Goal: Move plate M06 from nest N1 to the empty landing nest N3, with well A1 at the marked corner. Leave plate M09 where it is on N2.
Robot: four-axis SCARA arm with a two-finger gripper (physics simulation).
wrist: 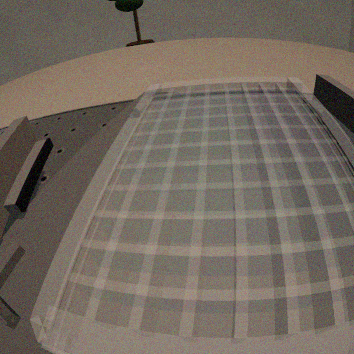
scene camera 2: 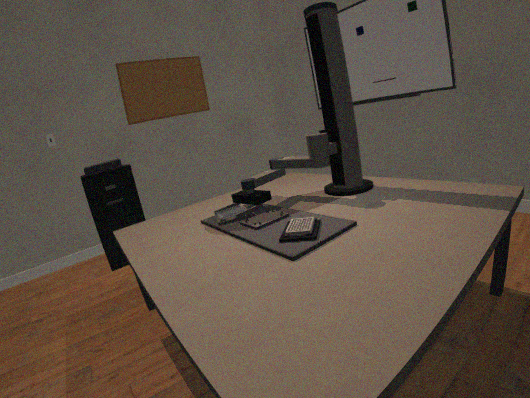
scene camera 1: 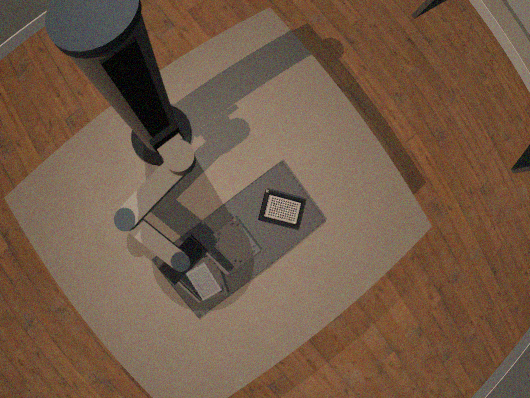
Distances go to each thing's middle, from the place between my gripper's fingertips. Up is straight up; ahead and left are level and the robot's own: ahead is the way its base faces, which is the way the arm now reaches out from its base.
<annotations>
Now: the clear gridded plate (scene camera 1: 201,278) 40 mm behind my hand and 20 mm to the right of it. From my hand the other things lie so: black-framed white well plate (scene camera 1: 278,208): 400 mm to the left, 80 mm behind, 10 mm below.
</annotations>
